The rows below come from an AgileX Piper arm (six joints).
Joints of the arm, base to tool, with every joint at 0 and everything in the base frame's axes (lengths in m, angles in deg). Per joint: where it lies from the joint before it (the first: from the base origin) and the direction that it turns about. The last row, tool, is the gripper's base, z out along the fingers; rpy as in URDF.
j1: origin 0 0 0.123 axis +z
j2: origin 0 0 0 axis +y
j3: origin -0.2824 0 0.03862 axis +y
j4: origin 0.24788 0 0.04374 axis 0.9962 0 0.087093
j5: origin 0 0 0 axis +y
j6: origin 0.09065 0 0.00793 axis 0.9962 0 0.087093
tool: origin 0 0 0 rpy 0 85.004 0
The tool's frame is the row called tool.
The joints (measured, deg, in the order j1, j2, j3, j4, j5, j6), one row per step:
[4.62, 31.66, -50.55, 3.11, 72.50, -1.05]
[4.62, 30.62, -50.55, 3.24, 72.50, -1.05]
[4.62, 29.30, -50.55, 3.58, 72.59, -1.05]
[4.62, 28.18, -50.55, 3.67, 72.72, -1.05]
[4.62, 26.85, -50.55, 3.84, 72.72, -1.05]
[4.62, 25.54, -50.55, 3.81, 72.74, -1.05]
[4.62, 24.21, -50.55, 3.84, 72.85, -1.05]
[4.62, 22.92, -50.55, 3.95, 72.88, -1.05]
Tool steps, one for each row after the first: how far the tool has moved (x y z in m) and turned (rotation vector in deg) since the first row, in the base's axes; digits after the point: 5 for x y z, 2 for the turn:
[-0.00427, -0.00015, 0.00107, 0.20, -1.03, 0.05]
[-0.00986, -0.00008, 0.00223, 0.61, -2.23, 0.20]
[-0.01464, -0.00033, 0.00303, 0.76, -3.21, 0.25]
[-0.02018, -0.00052, 0.00404, 1.02, -4.52, 0.34]
[-0.02565, -0.00100, 0.00488, 1.09, -5.81, 0.33]
[-0.03132, -0.00141, 0.00549, 1.21, -7.03, 0.36]
[-0.03676, -0.00168, 0.00606, 1.40, -8.27, 0.42]

